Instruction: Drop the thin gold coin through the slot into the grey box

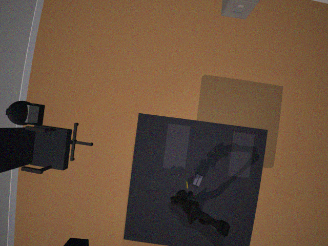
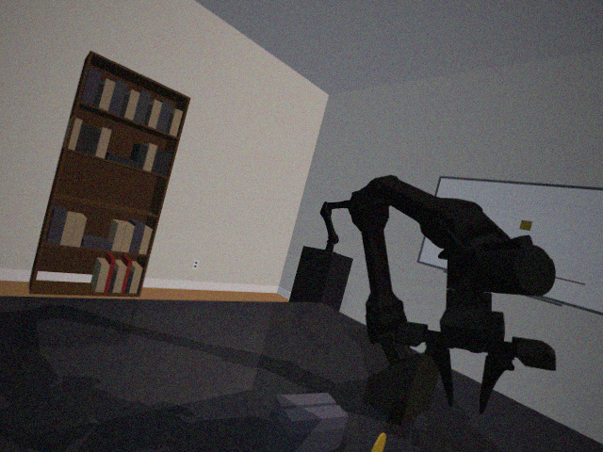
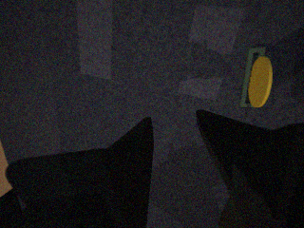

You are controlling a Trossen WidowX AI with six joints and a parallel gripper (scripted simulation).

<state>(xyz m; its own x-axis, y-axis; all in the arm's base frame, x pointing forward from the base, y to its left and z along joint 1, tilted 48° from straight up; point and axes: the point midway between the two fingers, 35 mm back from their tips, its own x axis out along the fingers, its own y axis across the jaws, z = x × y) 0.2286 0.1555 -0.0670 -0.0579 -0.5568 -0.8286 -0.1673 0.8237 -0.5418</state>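
The gold coin lies 13 cm below my gripper tip, 9 cm to the right of it and 1 cm ahead of it.
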